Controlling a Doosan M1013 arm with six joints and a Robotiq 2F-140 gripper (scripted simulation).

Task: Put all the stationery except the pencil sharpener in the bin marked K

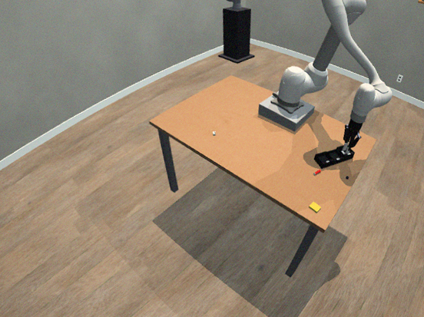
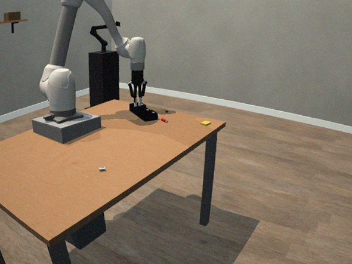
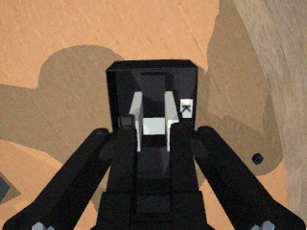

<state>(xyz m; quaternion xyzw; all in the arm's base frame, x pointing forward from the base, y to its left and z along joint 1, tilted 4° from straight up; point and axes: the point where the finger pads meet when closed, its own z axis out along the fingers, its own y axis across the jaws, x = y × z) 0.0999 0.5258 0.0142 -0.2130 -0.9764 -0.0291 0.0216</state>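
My gripper is now 8 cm short of the black three-compartment bin, 4 cm to the left of it and 4 cm above it. From my hand the other things lie so: black-and-white eraser 3 cm below, 1 cm ahead; small red cylinder 26 cm ahead, 5 cm to the right, 5 cm below; small black round thing 16 cm ahead, 10 cm to the left, 6 cm below.
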